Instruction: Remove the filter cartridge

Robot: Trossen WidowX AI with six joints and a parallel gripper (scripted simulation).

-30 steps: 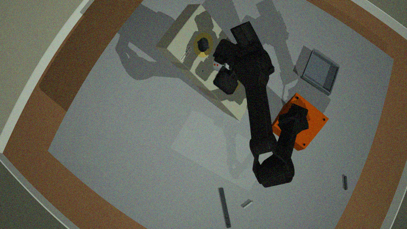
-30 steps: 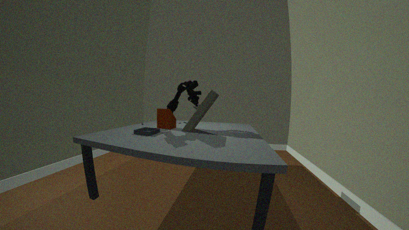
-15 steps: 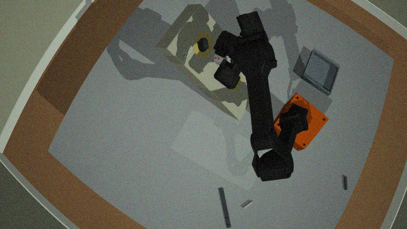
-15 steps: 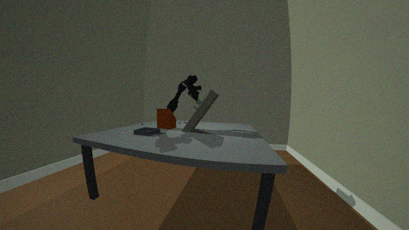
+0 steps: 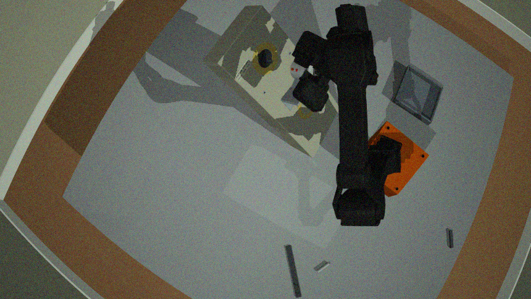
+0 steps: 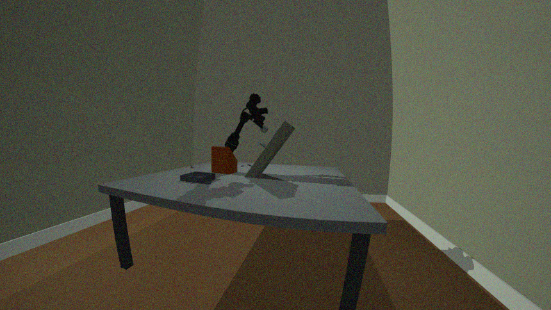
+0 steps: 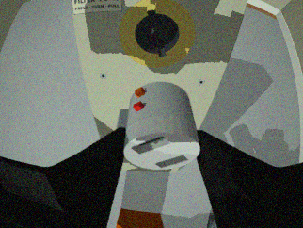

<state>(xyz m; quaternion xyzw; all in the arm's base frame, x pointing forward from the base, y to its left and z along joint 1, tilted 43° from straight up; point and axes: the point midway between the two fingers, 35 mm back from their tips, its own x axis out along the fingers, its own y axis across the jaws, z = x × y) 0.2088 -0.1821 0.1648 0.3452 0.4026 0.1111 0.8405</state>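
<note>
Right now the tray is 35 cm behind my gripper tip, 25 cm to the right of it and 31 cm below it. The rest, counted from my gripper tip: filter cartridge right at my gripper tip.
</note>
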